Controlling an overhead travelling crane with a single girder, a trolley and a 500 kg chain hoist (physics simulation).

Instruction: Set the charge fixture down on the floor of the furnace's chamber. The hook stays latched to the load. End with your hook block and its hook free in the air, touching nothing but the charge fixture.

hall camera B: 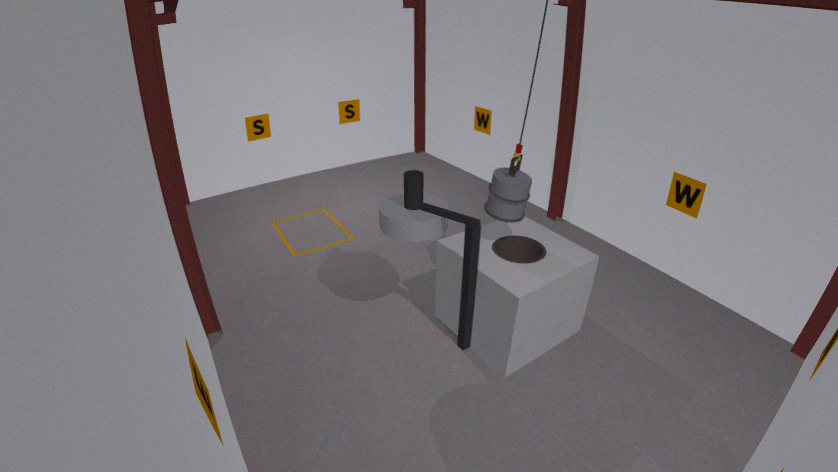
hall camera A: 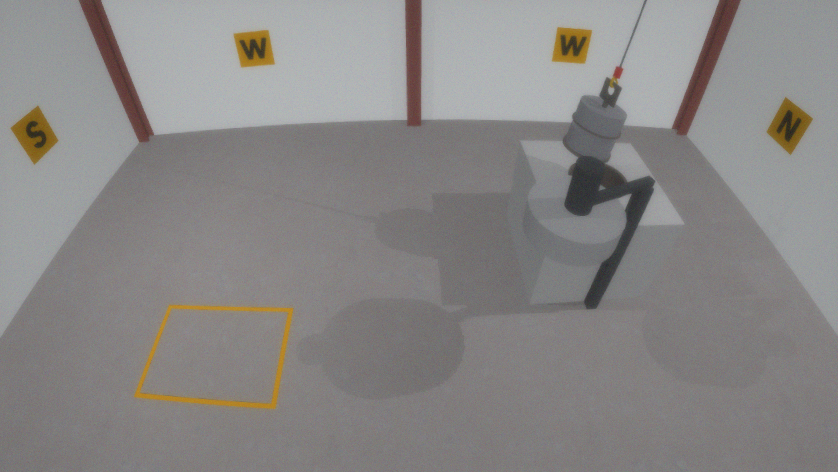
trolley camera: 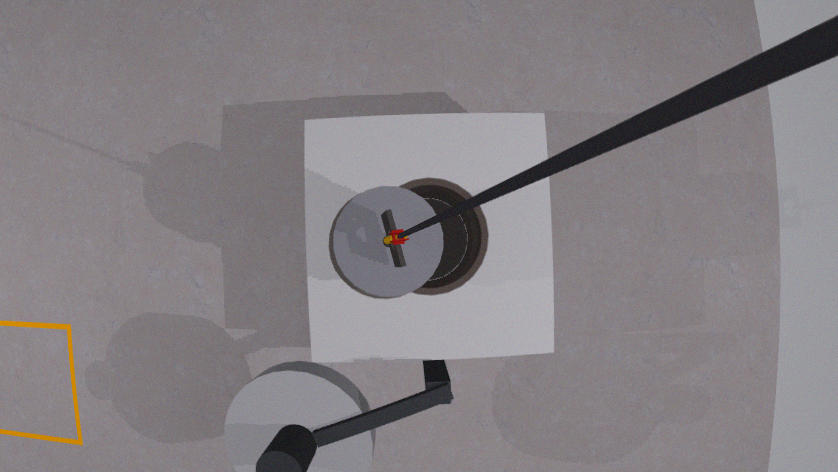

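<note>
The charge fixture (hall camera A: pixel 595 126) (hall camera B: pixel 509 193) (trolley camera: pixel 357 257), a grey ribbed drum with a dark lifting eye, hangs slightly tilted in the air above the furnace (hall camera A: pixel 656 205) (hall camera B: pixel 551 316) (trolley camera: pixel 498 322). My hook (hall camera A: pixel 613 82) (hall camera B: pixel 517 157) (trolley camera: pixel 390 239) is latched in its eye, under the red hook block (hall camera A: pixel 618 72) (hall camera B: pixel 518 148). The rope slants. In the trolley view the fixture covers the left part of the round chamber mouth (hall camera B: pixel 518 252) (trolley camera: pixel 457 252) and overlaps the furnace top to its left. In hall camera B its bottom is above the mouth. The chamber floor under the fixture is partly hidden.
The round furnace lid (hall camera A: pixel 592 231) (hall camera B: pixel 404 225) (trolley camera: pixel 252 404) is swung aside on a dark post and arm (hall camera A: pixel 624 234) (hall camera B: pixel 470 281) (trolley camera: pixel 381 413), beside the furnace. A yellow square outline (hall camera A: pixel 230 308) (hall camera B: pixel 283 239) (trolley camera: pixel 75 381) is marked on the hall floor.
</note>
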